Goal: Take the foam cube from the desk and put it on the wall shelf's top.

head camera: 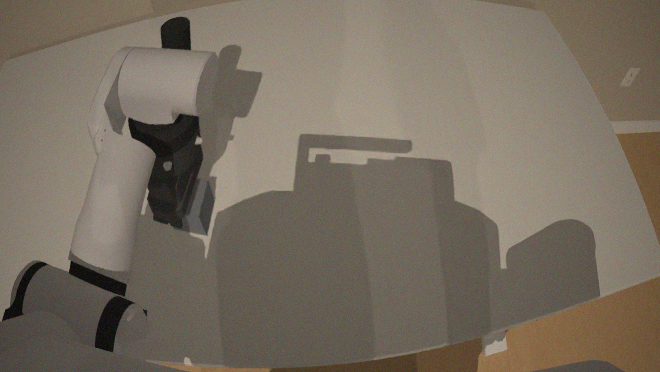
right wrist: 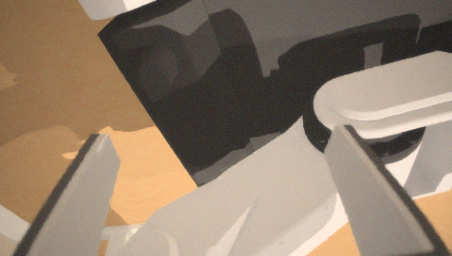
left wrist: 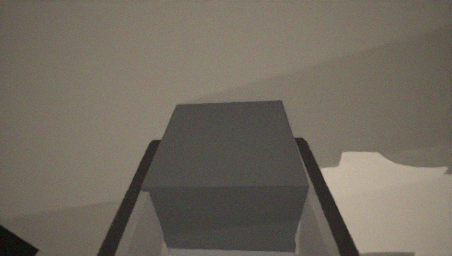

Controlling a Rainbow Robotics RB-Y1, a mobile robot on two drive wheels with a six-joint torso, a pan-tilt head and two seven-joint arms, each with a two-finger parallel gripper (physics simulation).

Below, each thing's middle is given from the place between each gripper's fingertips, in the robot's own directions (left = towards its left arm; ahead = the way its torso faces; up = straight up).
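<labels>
The grey foam cube (head camera: 198, 214) is in my sight, and my left gripper is 10 mm to the left of it. As for my right gripper, I find it 410 mm to the right of the cube and 400 mm short of it, and also 330 mm below it.
</labels>
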